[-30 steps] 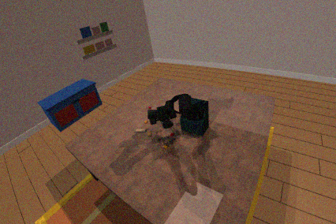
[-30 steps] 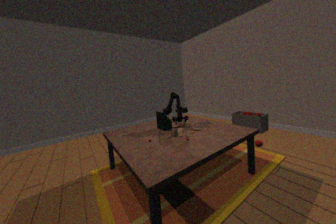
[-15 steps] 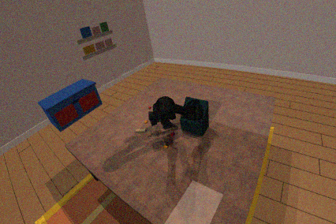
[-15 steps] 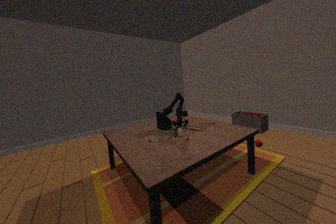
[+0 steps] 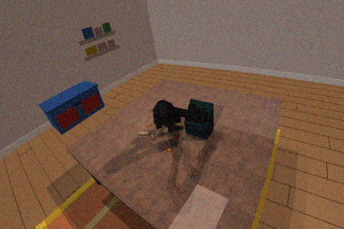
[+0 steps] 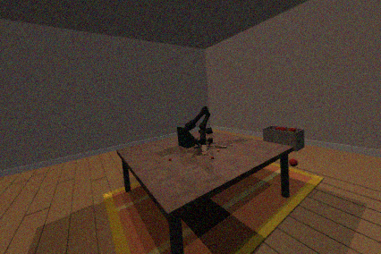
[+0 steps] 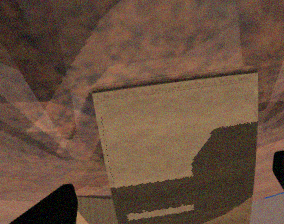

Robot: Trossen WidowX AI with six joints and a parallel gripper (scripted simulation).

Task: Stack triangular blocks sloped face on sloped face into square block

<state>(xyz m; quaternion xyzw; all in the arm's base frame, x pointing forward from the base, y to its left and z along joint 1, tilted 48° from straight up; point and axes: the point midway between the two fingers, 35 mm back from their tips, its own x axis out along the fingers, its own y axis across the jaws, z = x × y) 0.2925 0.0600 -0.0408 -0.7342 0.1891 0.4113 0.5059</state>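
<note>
The tan wooden block lies 10 mm above my gripper tip. The rest, counted from my gripper tip: flat tan piece (110 mm ahead, 160 mm to the left, 10 mm below).
</note>
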